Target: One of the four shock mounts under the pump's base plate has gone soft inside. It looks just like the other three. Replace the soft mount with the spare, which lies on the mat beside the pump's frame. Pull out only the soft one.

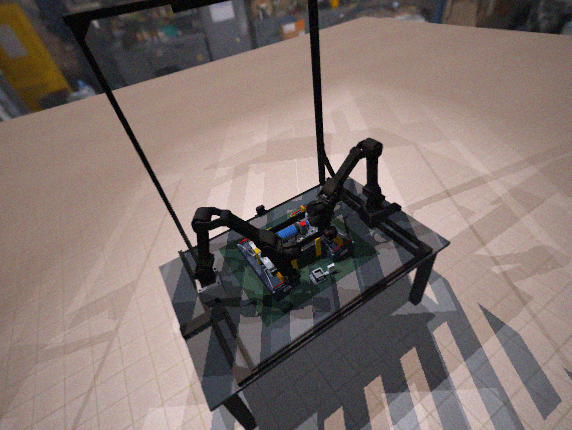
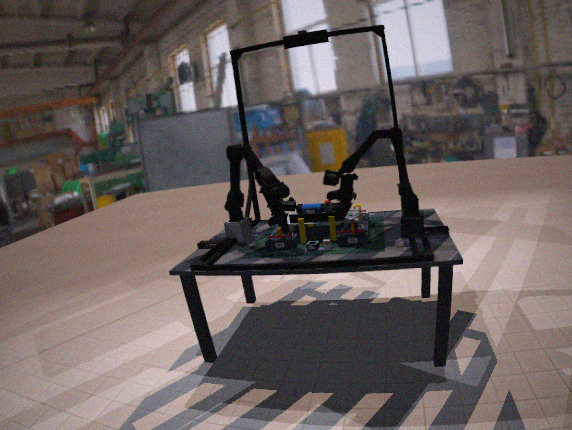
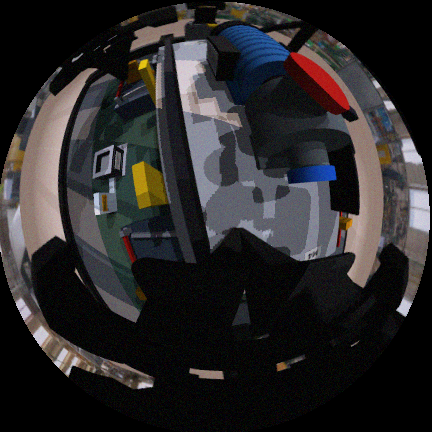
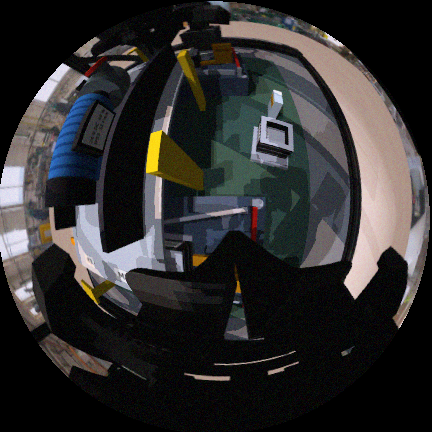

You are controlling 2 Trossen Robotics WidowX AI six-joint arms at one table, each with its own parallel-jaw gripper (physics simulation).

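Note:
The pump (image 1: 293, 230) (image 2: 311, 207) (image 3: 257, 60) (image 4: 70, 153), with its blue ribbed motor and red cap, sits on a grey base plate (image 3: 241, 193) (image 4: 86, 229) in a frame with yellow posts (image 3: 149, 185) (image 4: 173, 160). The spare mount (image 1: 318, 275) (image 2: 312, 245) (image 3: 108, 160) (image 4: 275, 141), a white square with a black ring, lies on the green mat (image 1: 250, 281) (image 3: 137, 128) (image 4: 241, 169). My left gripper (image 1: 329, 232) (image 2: 337, 209) (image 3: 236, 232) is shut and empty, down at the plate's corner marked M4. My right gripper (image 1: 290, 277) (image 2: 280, 223) (image 4: 233, 235) is shut and empty at the opposite front corner. The mounts under the plate are mostly hidden.
A small white block (image 1: 330, 268) (image 3: 104, 203) (image 4: 276, 100) lies next to the spare. Grey-blue units with red and yellow trim (image 1: 263, 264) (image 1: 341, 247) flank the frame. A tall black gantry post (image 1: 316, 107) stands at the back of the table (image 1: 412, 239).

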